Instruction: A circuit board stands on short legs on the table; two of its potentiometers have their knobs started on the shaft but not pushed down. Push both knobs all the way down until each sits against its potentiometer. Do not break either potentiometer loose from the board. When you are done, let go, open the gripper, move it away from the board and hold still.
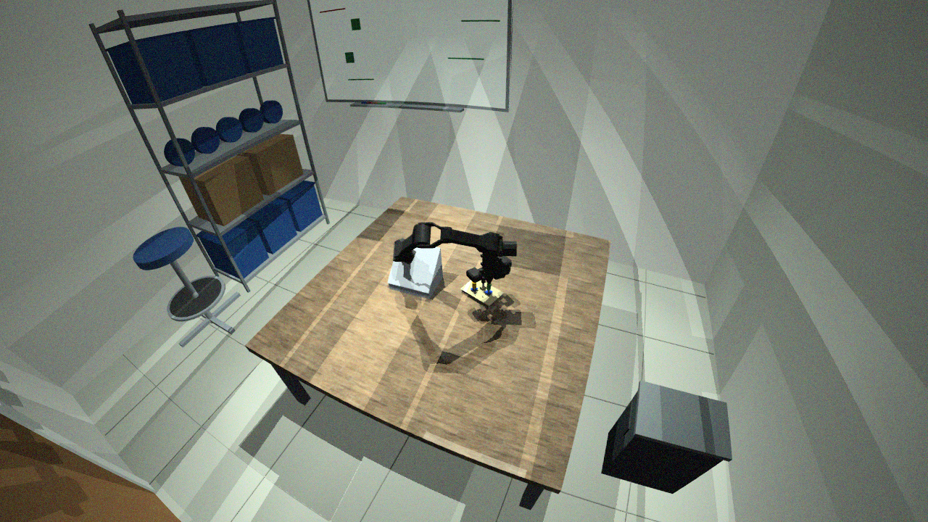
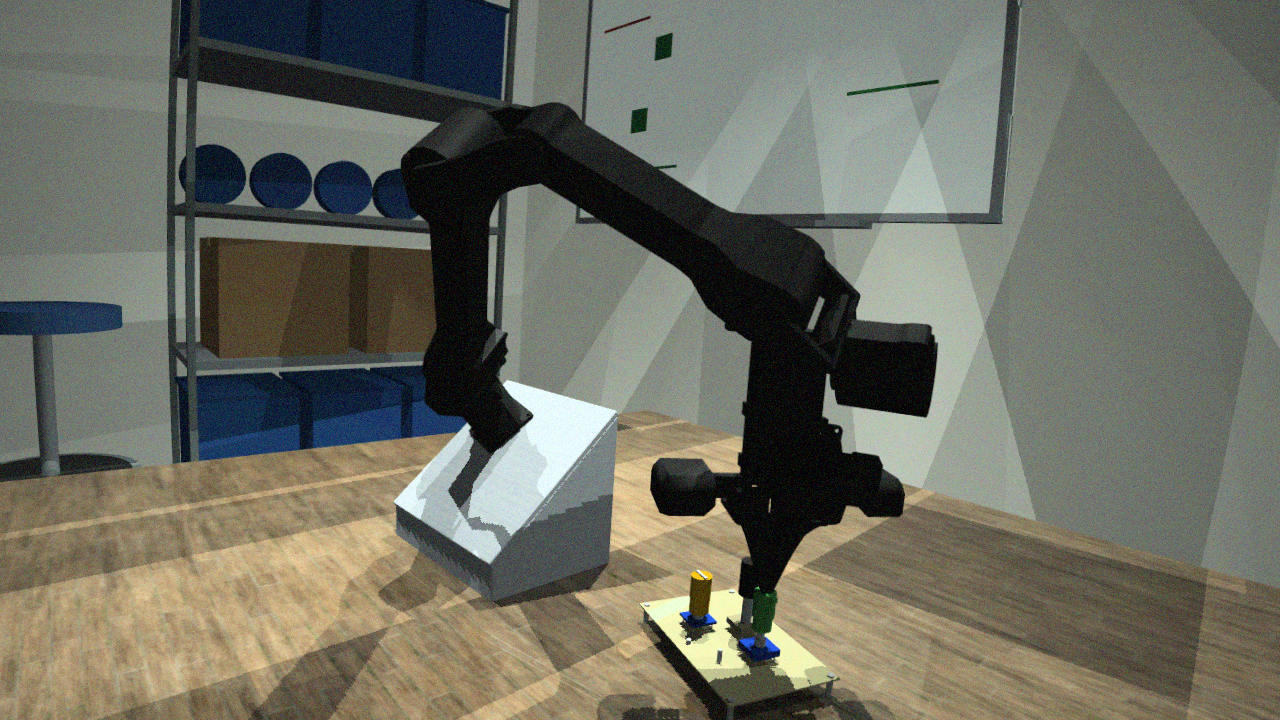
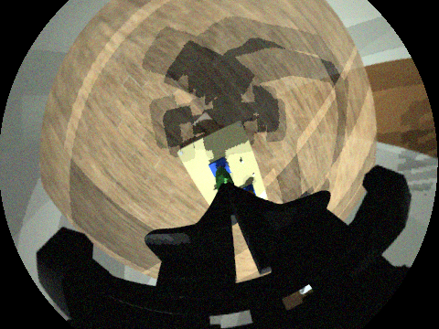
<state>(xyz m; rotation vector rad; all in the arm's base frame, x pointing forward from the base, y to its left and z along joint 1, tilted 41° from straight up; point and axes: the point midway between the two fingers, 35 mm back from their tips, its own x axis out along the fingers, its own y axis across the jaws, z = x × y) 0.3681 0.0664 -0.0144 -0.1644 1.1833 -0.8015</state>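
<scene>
The green knob lies 10 mm below my gripper tip. Also, from my gripper tip: yellow knob (60 mm behind, 10 mm to the right, 20 mm below).
</scene>
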